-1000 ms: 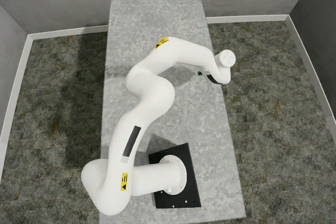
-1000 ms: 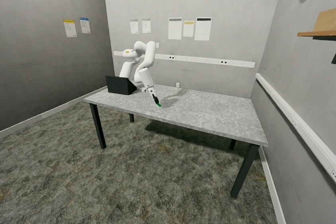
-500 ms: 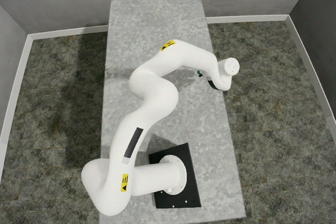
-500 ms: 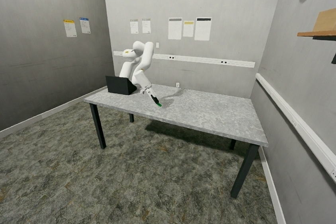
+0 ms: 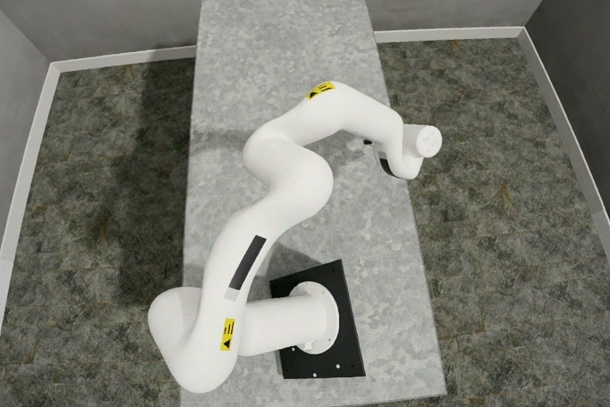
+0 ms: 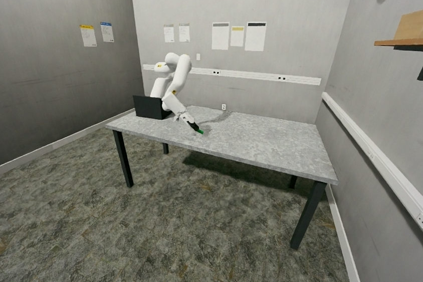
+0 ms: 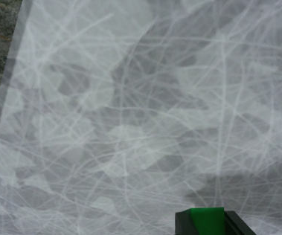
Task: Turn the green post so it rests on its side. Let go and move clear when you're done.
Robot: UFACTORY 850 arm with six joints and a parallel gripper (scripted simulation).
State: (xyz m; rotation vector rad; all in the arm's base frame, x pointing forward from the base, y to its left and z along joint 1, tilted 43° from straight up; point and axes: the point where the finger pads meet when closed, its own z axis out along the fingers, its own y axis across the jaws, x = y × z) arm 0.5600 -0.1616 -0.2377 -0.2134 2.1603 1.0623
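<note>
My gripper is now 2 cm short of the green post, 1 cm to the right of it and 3 cm above it.
</note>
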